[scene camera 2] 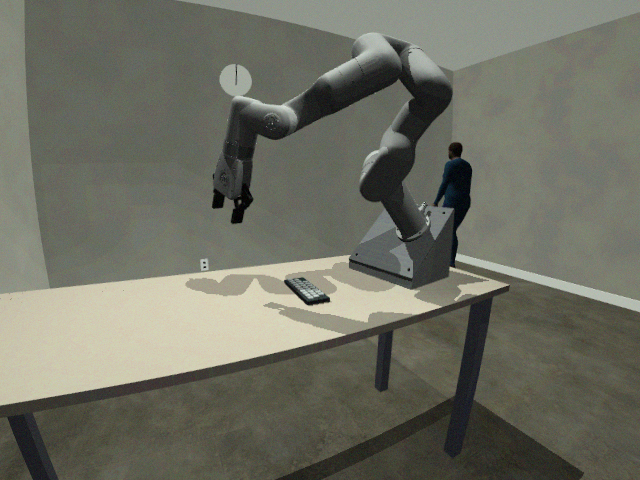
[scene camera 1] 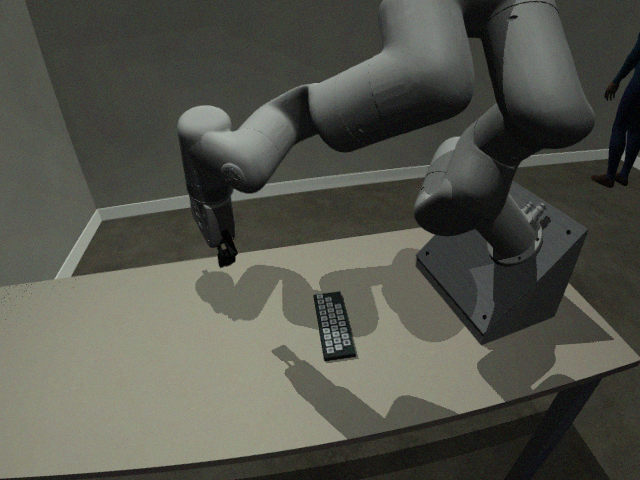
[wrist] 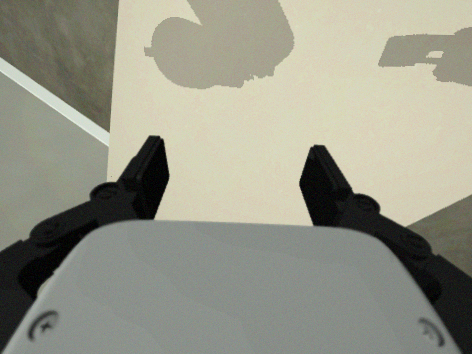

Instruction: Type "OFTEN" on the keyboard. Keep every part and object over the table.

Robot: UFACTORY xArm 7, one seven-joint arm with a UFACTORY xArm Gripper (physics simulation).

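Pixels of known places: gripper, fingertip midpoint: (scene camera 2: pixel 226 215) (scene camera 1: pixel 217 245) (wrist: pixel 236 160); arm's base at its link origin: (scene camera 2: pixel 413 227) (scene camera 1: pixel 514 239).
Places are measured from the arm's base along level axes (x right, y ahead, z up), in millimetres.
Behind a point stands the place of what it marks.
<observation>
A dark keyboard (scene camera 1: pixel 334 326) {x 47, y 410, z -151 mm} (scene camera 2: pixel 307 290) {x 40, y 416, z -154 mm} with several rows of light keys lies flat on the table (scene camera 1: pixel 155 372) {x 63, y 805, z -169 mm} (scene camera 2: pixel 129 330) {x 67, y 877, z -169 mm} (wrist: pixel 240 120) {x 181, y 707, z -169 mm}. Its letters are too small to read in the scene views, and it does not show in the wrist view. My gripper (scene camera 2: pixel 227 210) {x 126, y 611, z 66 mm} (wrist: pixel 236 160) {x 126, y 611, z 66 mm} is open and empty, high above the table and to the left of the keyboard in both scene views. In scene camera 1 the gripper (scene camera 1: pixel 226 258) shows near the table's far edge. The wrist view shows bare table between its two black fingers.
The arm's grey wedge-shaped base (scene camera 1: pixel 522 289) {x -99, y 51, z -48 mm} (scene camera 2: pixel 431 263) {x -110, y 38, z -101 mm} stands at the right end of the table. Shadows of the arm fall across the table around the keyboard. A person in blue (scene camera 1: pixel 623 124) (scene camera 2: pixel 456 180) stands behind the table at the right.
</observation>
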